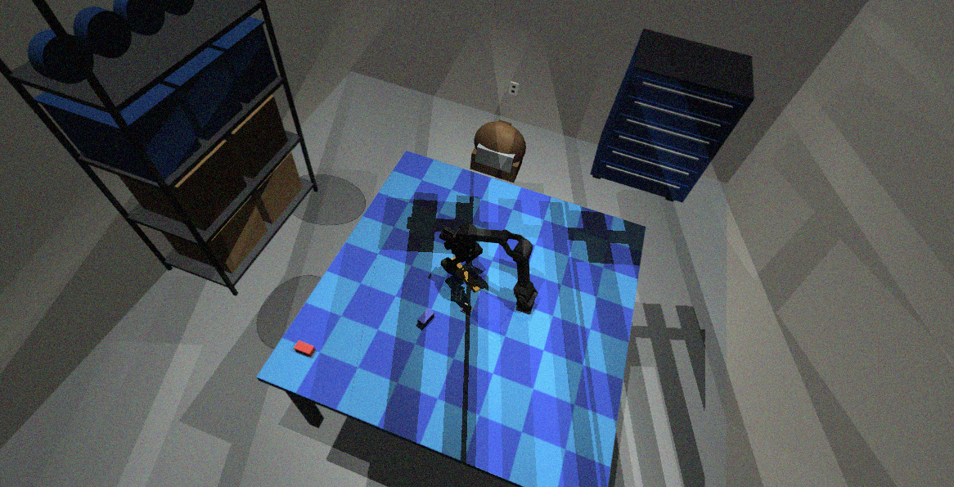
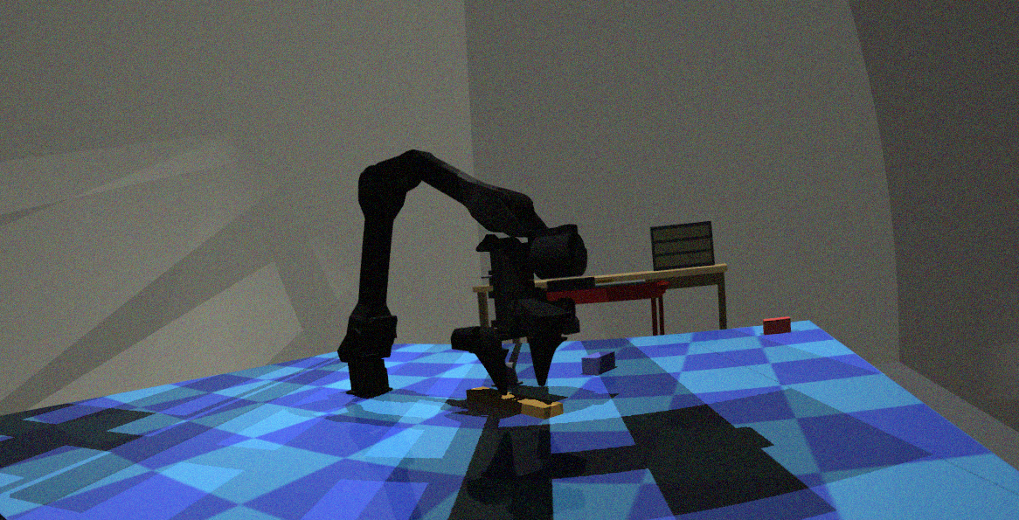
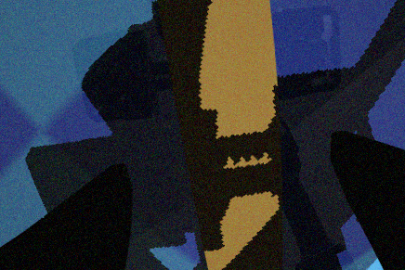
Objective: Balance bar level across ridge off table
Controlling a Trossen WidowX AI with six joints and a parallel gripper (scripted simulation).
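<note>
Now: the bar 3 cm behind my gripper tip, 2 cm below it and 1 cm to the left of it. From my gripper tip the other things lie so: purple block 27 cm to the left, 5 cm ahead, 1 cm below; red block 56 cm to the left, 42 cm ahead, 1 cm below.
</note>
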